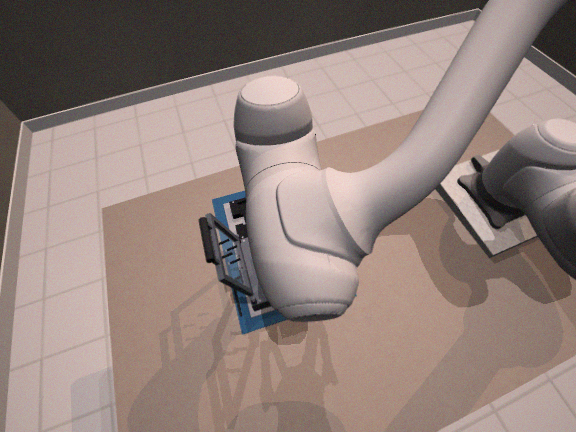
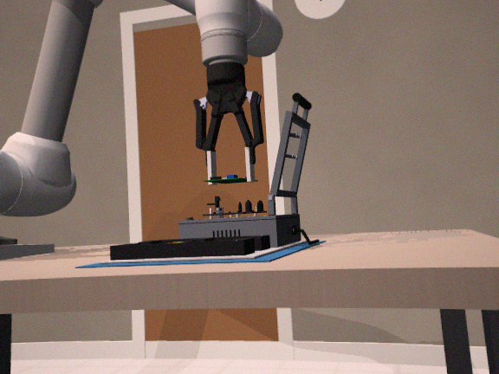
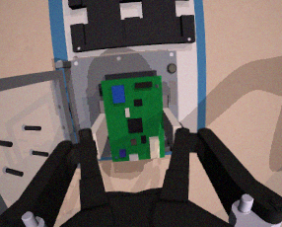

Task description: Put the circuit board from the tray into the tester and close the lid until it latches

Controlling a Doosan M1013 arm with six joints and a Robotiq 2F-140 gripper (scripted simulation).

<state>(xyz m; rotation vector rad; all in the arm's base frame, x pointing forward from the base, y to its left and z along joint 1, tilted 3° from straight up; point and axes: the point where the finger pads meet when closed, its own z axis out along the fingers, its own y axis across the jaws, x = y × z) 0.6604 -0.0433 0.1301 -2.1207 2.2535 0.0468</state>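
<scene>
My hand is 7 cm above the latch hook, 6 cm to the right of it and 6 cm past it. The rest, counted from my hand: green circuit board 2 cm below; lid 13 cm ahead, 3 cm above, 1 cm to the right.
</scene>
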